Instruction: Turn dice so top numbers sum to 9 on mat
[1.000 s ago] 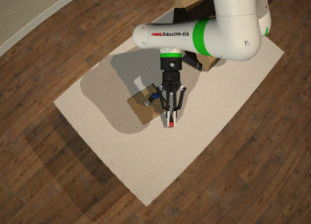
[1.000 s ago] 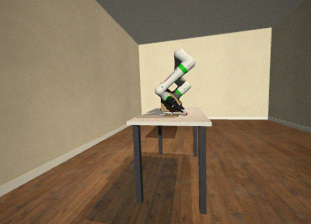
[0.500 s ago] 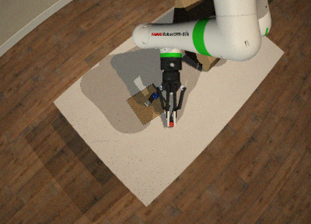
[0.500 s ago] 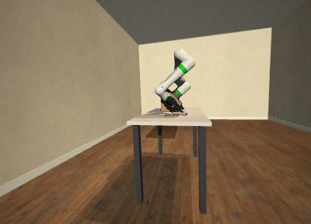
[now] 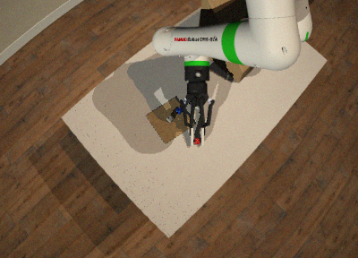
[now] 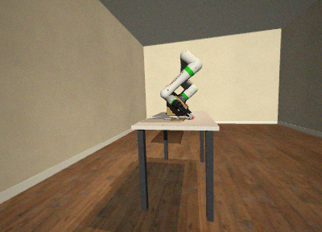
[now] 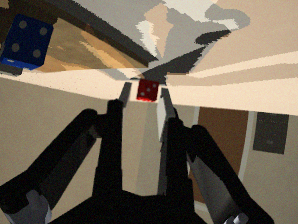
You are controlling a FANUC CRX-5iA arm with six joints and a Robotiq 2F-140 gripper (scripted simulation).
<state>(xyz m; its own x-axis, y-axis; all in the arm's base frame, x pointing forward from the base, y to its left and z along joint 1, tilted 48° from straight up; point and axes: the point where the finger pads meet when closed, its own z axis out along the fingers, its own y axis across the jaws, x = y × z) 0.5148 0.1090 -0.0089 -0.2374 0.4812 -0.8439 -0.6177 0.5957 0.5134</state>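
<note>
Right now my hand is 20 mm above the red die, 10 mm to the right of it and 10 mm short of it. The rest, counted from my hand: white die 130 mm to the right, 20 mm below; mat 130 mm to the right, 30 mm below; blue die 120 mm to the right, 50 mm behind, 20 mm below.
</note>
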